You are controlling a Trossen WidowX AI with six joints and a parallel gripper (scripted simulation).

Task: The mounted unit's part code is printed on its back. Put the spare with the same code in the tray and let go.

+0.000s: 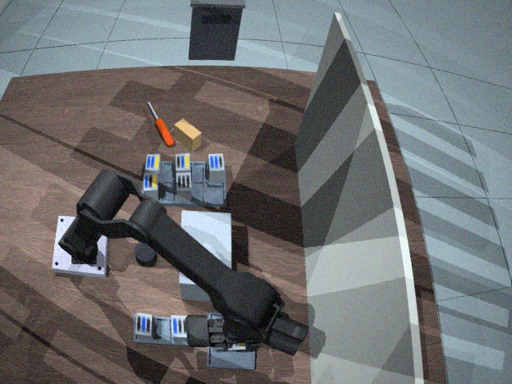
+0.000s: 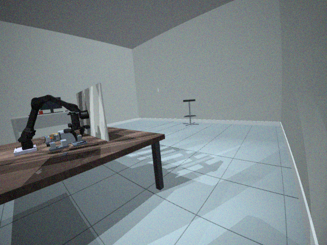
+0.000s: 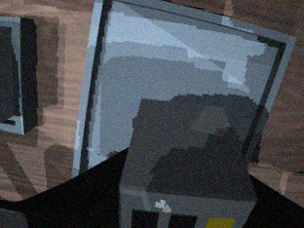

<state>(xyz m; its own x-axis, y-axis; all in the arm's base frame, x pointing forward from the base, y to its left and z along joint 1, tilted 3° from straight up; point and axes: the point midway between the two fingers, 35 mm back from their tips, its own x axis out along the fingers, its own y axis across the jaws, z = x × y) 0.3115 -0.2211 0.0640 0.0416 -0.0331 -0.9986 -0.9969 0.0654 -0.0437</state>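
My gripper tip is 3 cm above the grey tray. Also, from my gripper tip: black puck (22 cm to the left, 16 cm behind, 2 cm below); then reflective panel (19 cm ahead, 19 cm above, 15 cm to the left); then tall grey block (19 cm to the left, 3 cm behind, 2 cm above).
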